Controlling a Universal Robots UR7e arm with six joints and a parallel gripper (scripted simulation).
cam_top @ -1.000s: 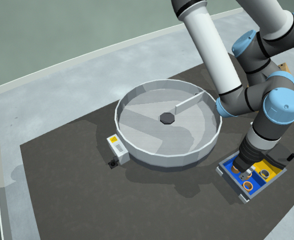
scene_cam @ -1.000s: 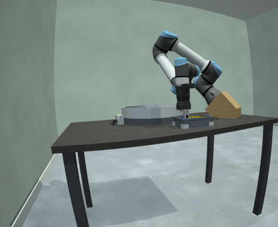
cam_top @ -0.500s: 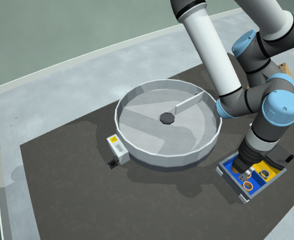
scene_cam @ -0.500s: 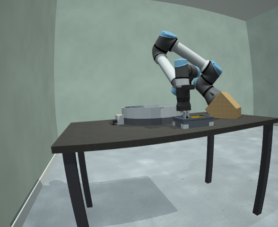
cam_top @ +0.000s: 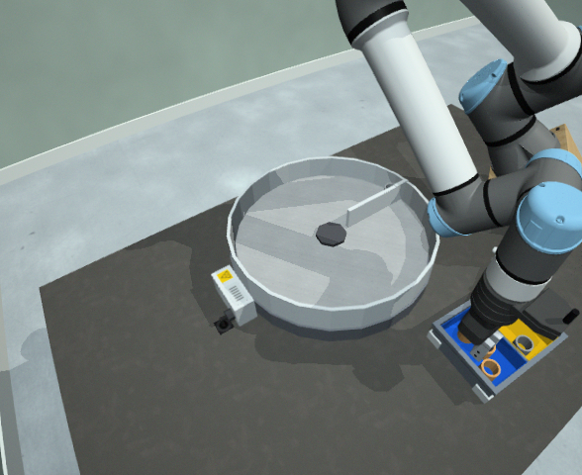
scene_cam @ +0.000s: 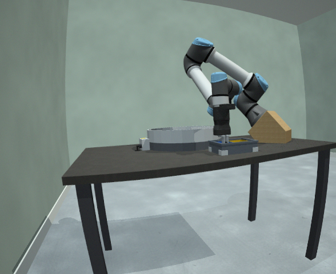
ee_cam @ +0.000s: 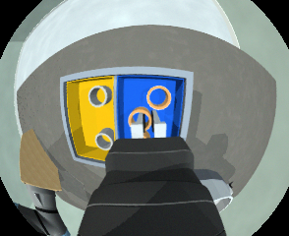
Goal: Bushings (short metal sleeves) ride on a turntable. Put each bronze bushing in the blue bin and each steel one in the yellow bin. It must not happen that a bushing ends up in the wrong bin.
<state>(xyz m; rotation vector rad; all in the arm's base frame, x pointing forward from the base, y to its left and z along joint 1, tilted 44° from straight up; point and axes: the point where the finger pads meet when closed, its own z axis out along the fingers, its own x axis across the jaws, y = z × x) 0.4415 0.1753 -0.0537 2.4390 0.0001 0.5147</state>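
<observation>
Right now the bin is 40 mm behind my hand. From my hand the other things lie so: turntable 20 mm ahead, 350 mm to the right, 20 mm above.
</observation>
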